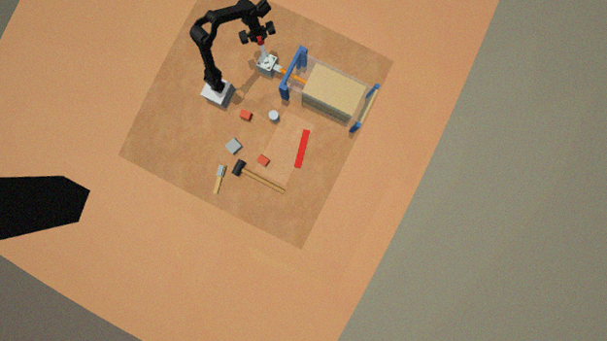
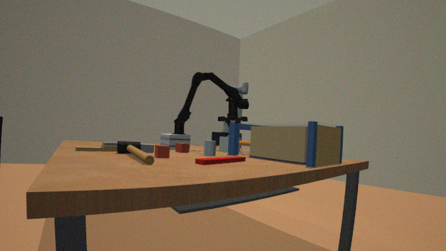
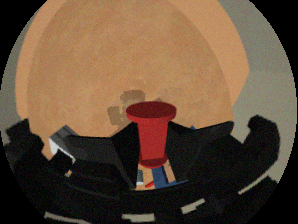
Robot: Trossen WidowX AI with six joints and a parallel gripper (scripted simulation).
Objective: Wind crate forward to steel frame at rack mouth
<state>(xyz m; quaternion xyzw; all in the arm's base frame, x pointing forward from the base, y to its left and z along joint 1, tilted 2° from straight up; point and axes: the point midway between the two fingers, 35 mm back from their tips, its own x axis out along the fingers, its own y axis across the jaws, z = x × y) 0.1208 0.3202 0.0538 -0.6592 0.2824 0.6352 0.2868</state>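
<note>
The winch handle lies 30 mm to the right of my gripper tip, 20 mm ahead of it and 10 mm below it. The rest, counted from my gripper tip: red knob (20 mm above); then clear-panelled cubby (470 mm ahead, 90 mm to the right); then grey hand winch (90 mm below, 80 mm to the right, 50 mm ahead).
</note>
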